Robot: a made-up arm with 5 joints.
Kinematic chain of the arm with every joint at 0, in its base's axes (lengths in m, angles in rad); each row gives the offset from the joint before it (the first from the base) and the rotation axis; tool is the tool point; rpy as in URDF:
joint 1: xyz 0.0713 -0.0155 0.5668 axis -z
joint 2: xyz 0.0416 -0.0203 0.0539 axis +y
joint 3: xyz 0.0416 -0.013 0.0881 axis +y
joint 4: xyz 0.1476 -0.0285 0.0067 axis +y
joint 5: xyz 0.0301 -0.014 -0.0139 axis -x
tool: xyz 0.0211 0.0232 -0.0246 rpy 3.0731 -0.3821 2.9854
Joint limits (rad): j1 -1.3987..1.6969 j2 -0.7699..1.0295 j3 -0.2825..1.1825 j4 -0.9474..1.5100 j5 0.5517..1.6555
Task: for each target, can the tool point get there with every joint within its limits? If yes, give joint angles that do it. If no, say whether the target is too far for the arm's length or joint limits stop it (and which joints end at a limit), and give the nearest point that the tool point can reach.
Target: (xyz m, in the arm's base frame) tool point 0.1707 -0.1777 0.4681
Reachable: yes | joints 0.5048 0.6446 0.5568 0.0116 1.3198
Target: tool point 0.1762 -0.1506 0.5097
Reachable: yes | joints 0.4071 0.8071 0.2158 1.0936 0.9570
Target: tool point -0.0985 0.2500 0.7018
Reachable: no: joint limits stop it (at a limit: joint 1, joint 5) | nearest point 0.1790 0.2018 0.7018 | short by 0.282 m
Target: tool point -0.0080 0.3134 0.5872
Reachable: no: joint limits stop it (at a limit: joint 1, joint 5) | nearest point 0.1924 0.2786 0.5872 | short by 0.203 m
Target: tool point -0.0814 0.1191 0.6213
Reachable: no: joint limits stop it (at a limit: joint 1, joint 2, joint 3) | nearest point -0.0255 -0.0048 0.5441 | short by 0.156 m
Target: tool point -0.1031 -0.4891 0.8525
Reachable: no: too far | nearest point -0.0376 -0.3112 0.7573 | short by 0.212 m
